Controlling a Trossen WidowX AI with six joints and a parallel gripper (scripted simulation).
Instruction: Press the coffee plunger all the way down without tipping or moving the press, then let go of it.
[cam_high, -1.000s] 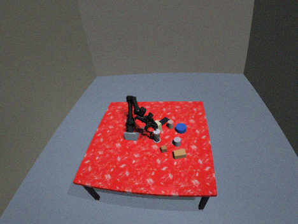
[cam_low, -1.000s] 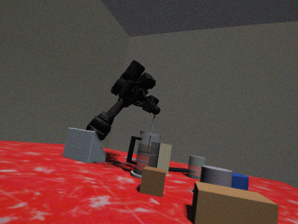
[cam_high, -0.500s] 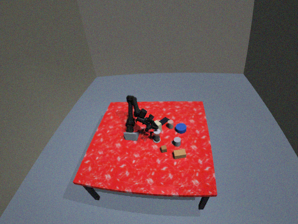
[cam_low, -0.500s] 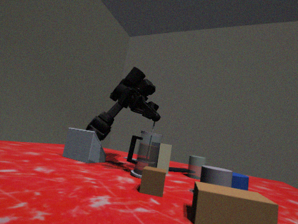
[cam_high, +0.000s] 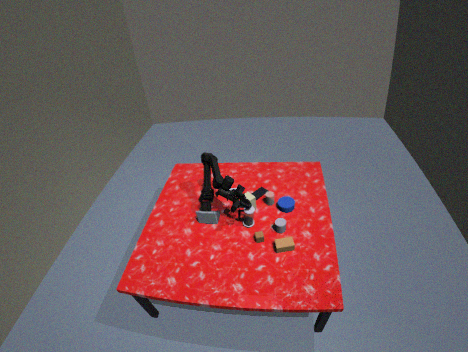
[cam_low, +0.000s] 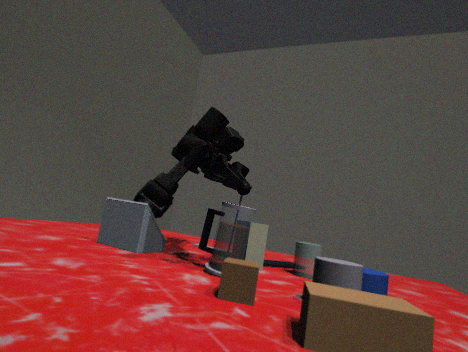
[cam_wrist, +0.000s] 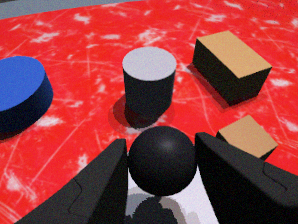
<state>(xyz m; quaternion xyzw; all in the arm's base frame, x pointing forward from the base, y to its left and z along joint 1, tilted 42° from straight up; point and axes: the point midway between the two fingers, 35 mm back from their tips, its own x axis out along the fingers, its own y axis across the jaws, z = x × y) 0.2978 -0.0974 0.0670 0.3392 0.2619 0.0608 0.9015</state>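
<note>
Right now the coffee press is 30 mm behind my gripper tip and 90 mm below it. From my gripper tip the other things lie so: greenish cylinder: 90 mm ahead, 220 mm to the left, 140 mm below; then brown cube: 70 mm ahead, 120 mm to the right, 150 mm below; then beige block: 40 mm behind, 150 mm to the left, 120 mm below.
</note>
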